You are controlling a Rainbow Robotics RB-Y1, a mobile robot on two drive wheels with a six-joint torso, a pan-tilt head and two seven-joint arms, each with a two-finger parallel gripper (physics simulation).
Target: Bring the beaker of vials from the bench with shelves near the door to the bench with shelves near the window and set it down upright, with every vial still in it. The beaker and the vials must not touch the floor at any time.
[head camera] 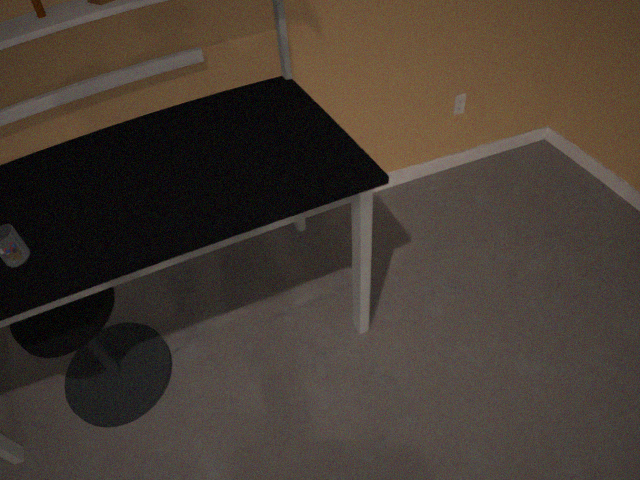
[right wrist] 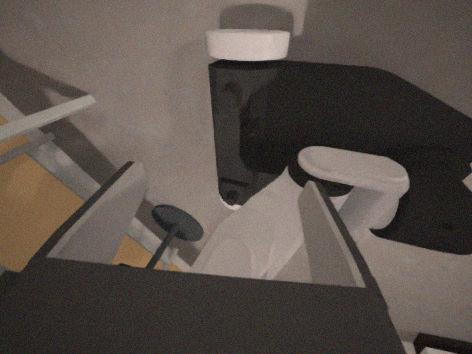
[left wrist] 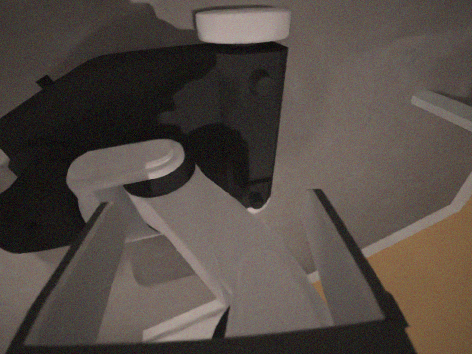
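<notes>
The beaker of vials (head camera: 13, 246) stands upright on the black bench top (head camera: 206, 160) at the far left edge of the head view, cut slightly by the frame. Small coloured vials show low inside it; their number cannot be told. My left gripper (left wrist: 213, 206) is open with nothing between its fingers. My right gripper (right wrist: 224, 182) is open with nothing between its fingers. Both grippers are over the floor beside my own base and do not show in the head view. Which of the two benches this is cannot be told from the frames.
A stool's round dark base (head camera: 129, 397) (right wrist: 185, 223) stands on the floor, its seat (head camera: 56, 330) partly under the bench. A white bench leg (head camera: 362, 258) stands at the right corner. A shelf (head camera: 77, 19) runs along the wall above the bench. A wall corner is at the right.
</notes>
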